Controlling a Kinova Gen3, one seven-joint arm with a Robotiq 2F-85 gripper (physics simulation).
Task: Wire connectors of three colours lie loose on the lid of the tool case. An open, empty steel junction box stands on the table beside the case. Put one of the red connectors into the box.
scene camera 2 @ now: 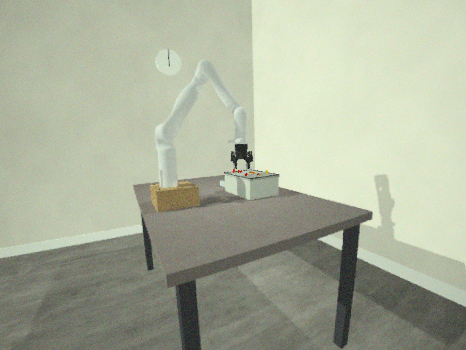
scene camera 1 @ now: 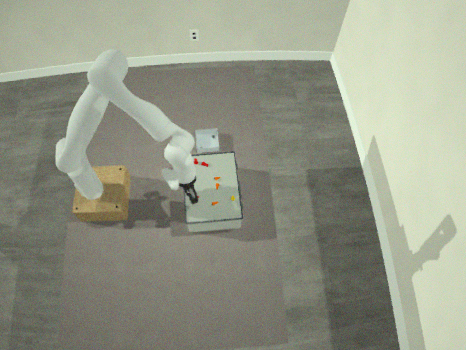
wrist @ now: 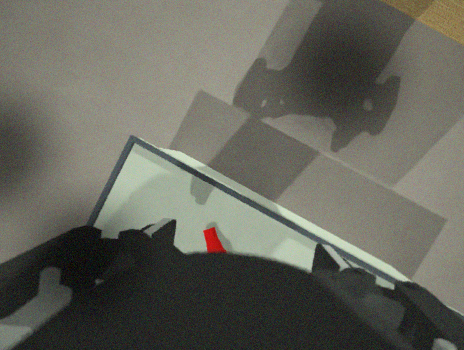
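Where they show: gripper, between the fingertips: (scene camera 2: 241, 169) (scene camera 1: 188, 192) (wrist: 242, 247); arm's base, origin of its link: (scene camera 2: 169, 186) (scene camera 1: 93, 189).
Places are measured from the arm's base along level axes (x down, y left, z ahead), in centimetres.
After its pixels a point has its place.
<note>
My gripper (scene camera 1: 194, 200) (scene camera 2: 242, 167) {x -6.1, y -2.3, z 41.8 cm} (wrist: 242, 247) {x -6.1, y -2.3, z 41.8 cm} is open and empty, pointing down a little above the lid of the tool case (scene camera 1: 227, 165) {x -1.9, y 12.1, z 56.2 cm} (scene camera 2: 264, 188) {x 4.8, y -12.0, z 51.5 cm} (wrist: 160, 200) {x -2.0, y -9.0, z 43.9 cm}. A red connector (scene camera 1: 198, 197) {x -3.2, y -3.1, z 45.3 cm} (scene camera 2: 246, 174) {x -2.9, y -3.9, z 44.1 cm} (wrist: 214, 241) {x -2.9, y -3.7, z 43.6 cm} lies below it on the lid; in the wrist view it lies between the fingertips' lines, nearer the left one, its lower part hidden by the gripper body. Two more red connectors, one (scene camera 1: 196, 161) {x -3.4, y 12.8, z 43.5 cm} (scene camera 2: 234, 171) {x -2.9, y 12.4, z 43.4 cm} seemingly upright and one (scene camera 1: 205, 164) {x -2.9, y 11.8, z 47.2 cm} (scene camera 2: 240, 171) {x -2.7, y 11.4, z 47.3 cm} lying, are near the lid's far end. The open junction box (scene camera 1: 207, 140) {x 10.1, y 32.0, z 46.4 cm} (scene camera 2: 222, 183) {x 8.0, y 30.7, z 41.4 cm} stands beyond that end.
Orange connectors (scene camera 1: 217, 178) {x -2.6, y 5.7, z 52.4 cm} (scene camera 1: 217, 186) {x -2.7, y 2.1, z 52.5 cm} (scene camera 1: 214, 203) {x -2.7, y -5.2, z 51.6 cm} lie on the lid right of the gripper, with a yellow one (scene camera 1: 233, 198) {x -3.0, y -3.0, z 58.9 cm} (scene camera 2: 267, 172) {x -2.9, y -3.4, z 58.8 cm} near the right edge. The arm's wooden base block (scene camera 1: 120, 192) {x 0.1, y -0.6, z 12.3 cm} (scene camera 2: 176, 198) {x 4.7, y -10.0, z 2.1 cm} stands left of the case. The lid has a dark rim.
</note>
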